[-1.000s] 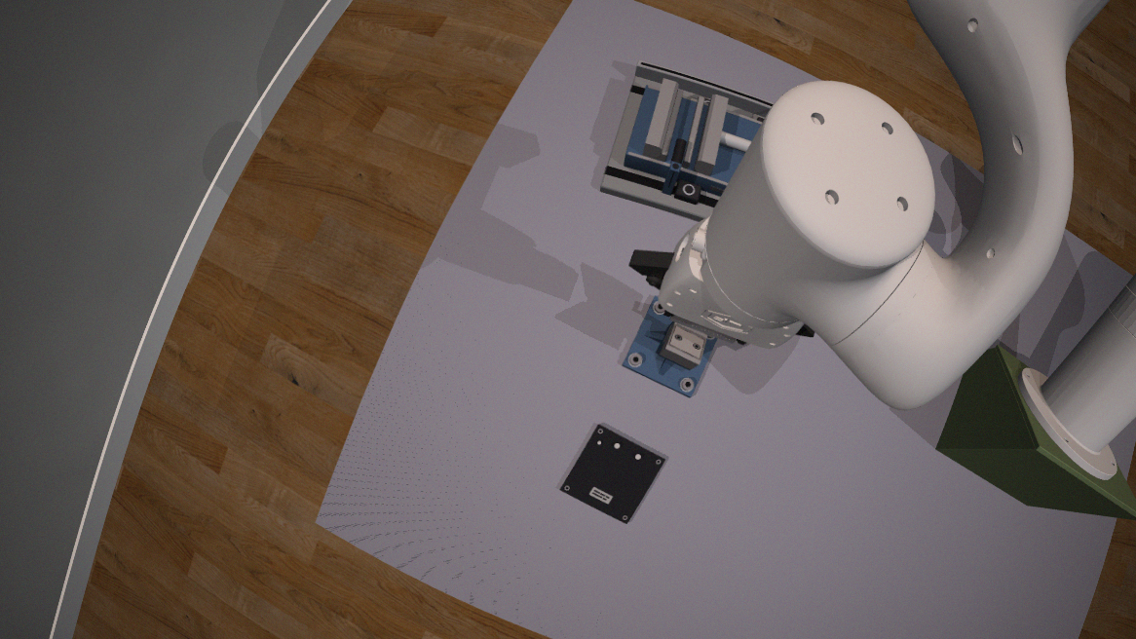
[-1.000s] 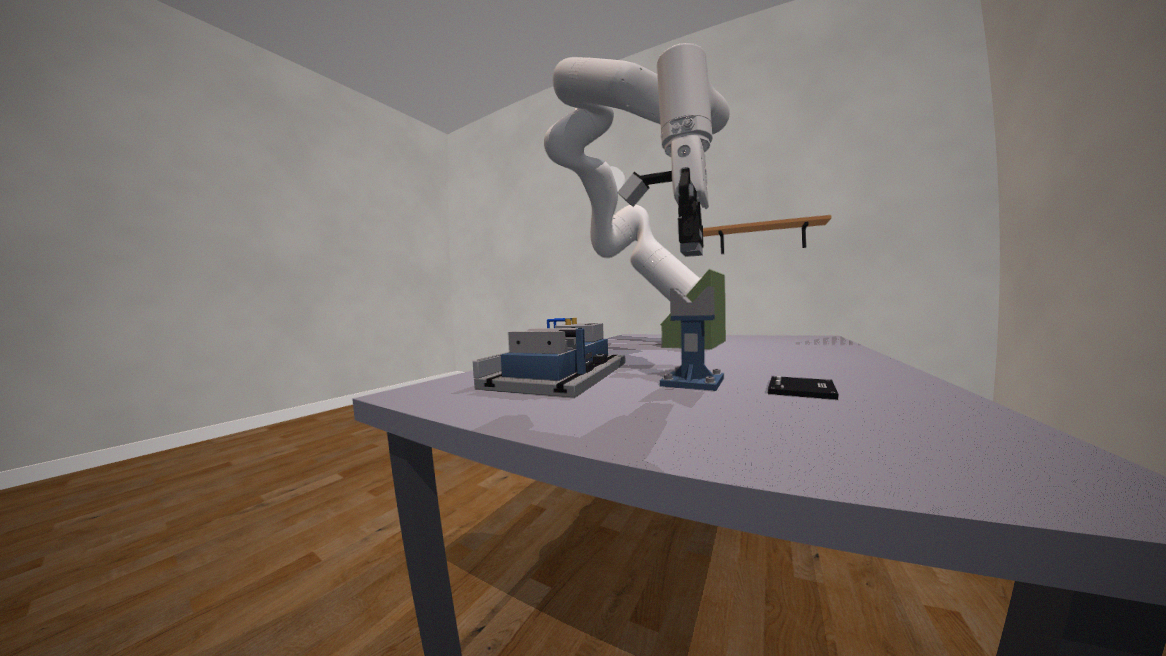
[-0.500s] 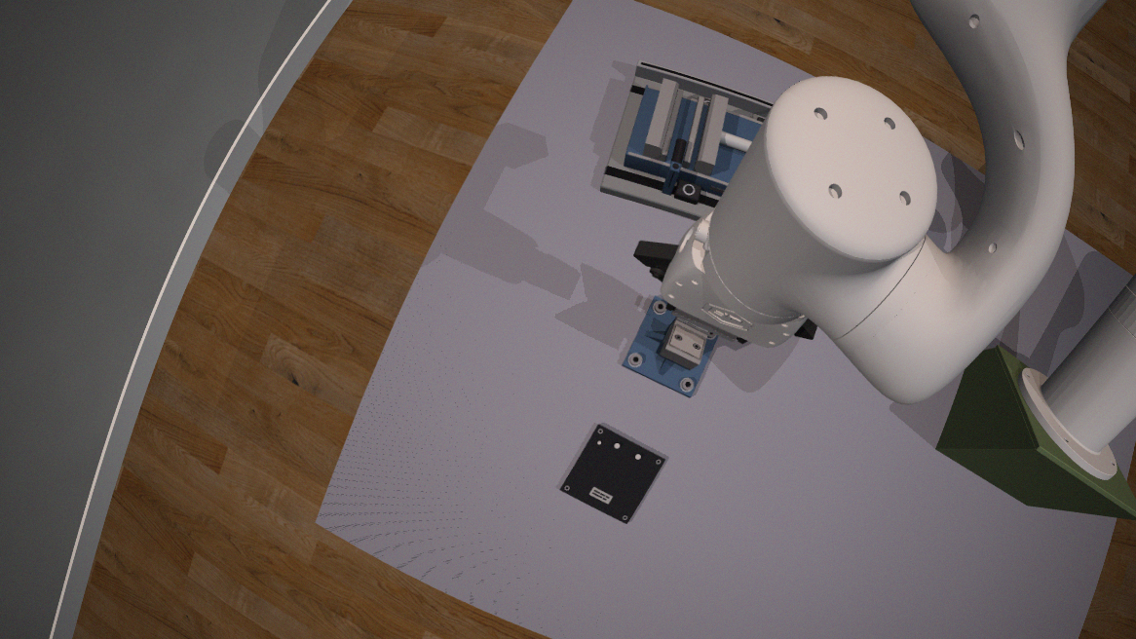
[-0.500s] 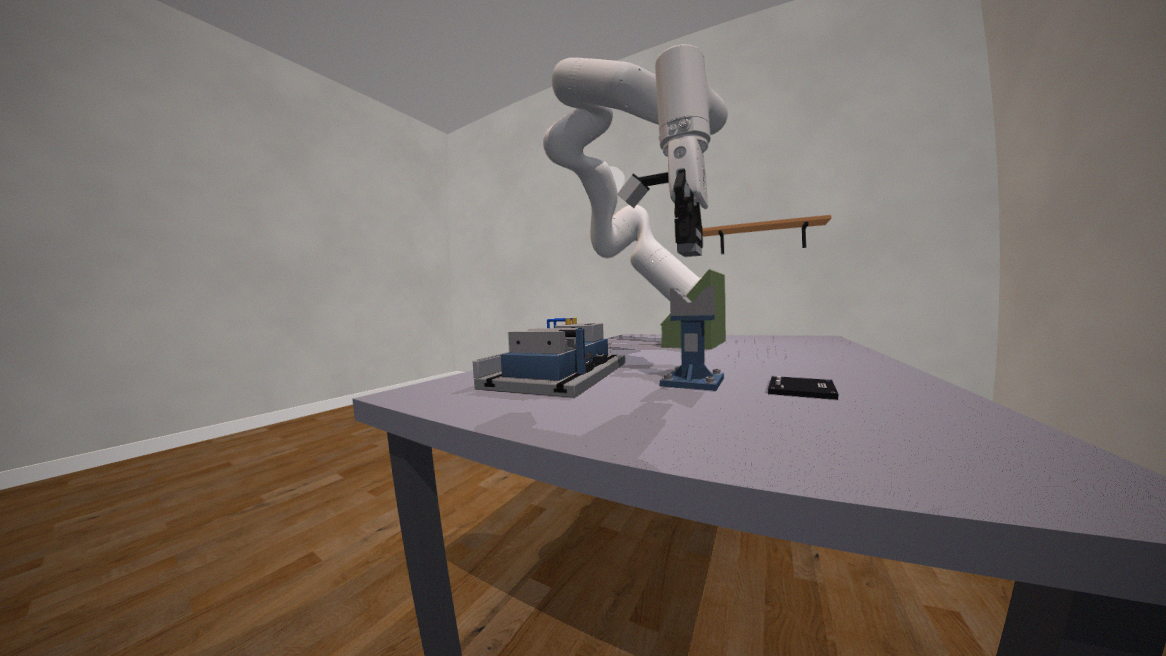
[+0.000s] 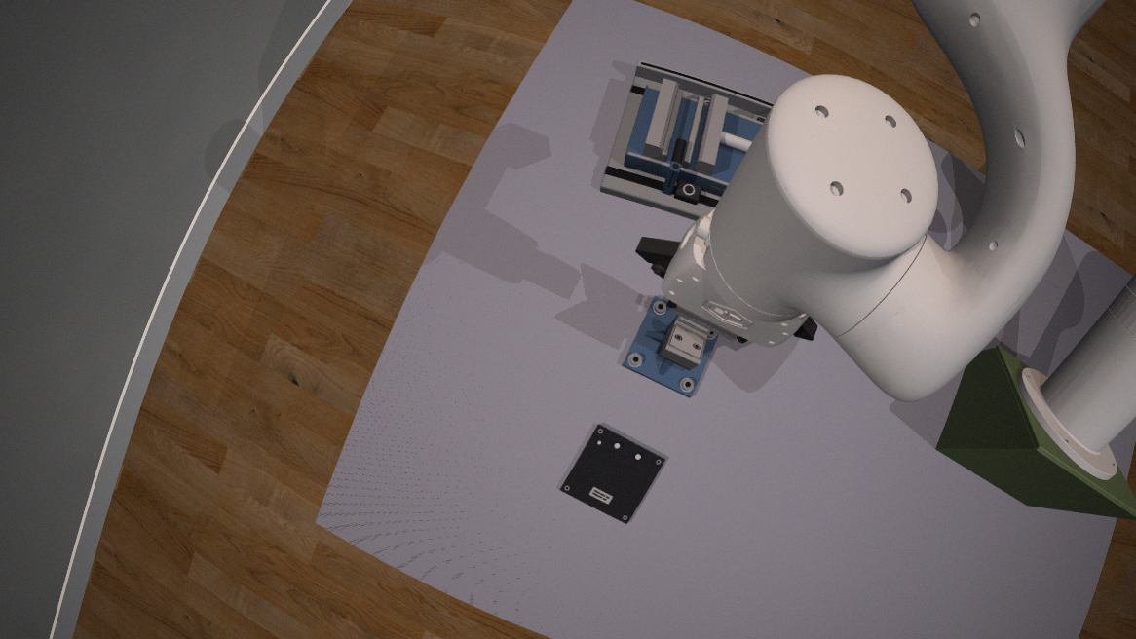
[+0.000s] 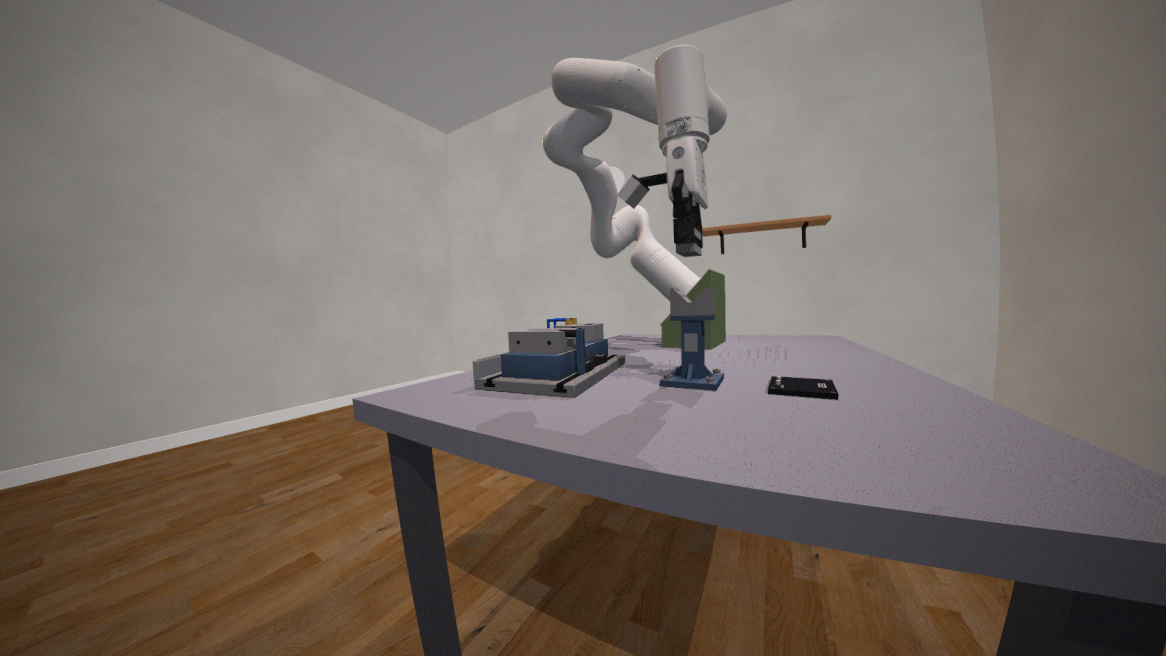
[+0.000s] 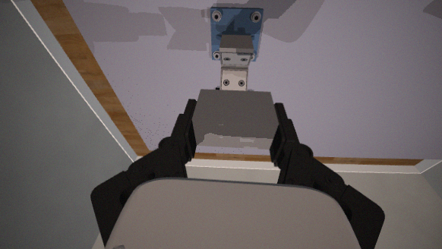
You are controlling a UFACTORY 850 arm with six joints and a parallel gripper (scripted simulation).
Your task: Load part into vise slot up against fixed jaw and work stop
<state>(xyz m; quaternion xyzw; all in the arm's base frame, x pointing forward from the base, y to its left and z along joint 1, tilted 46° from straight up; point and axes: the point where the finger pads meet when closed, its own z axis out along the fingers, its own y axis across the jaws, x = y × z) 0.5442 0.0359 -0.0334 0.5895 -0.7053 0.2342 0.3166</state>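
My hand is 10 mm to the right of the part and 10 mm above it. The rest, counted from my hand: moving jaw (40 mm ahead, 250 mm to the right, 170 mm below); work stop (70 mm ahead, 200 mm to the right, 160 mm below); black infeed plate (20 mm ahead, 170 mm to the left, 240 mm below).
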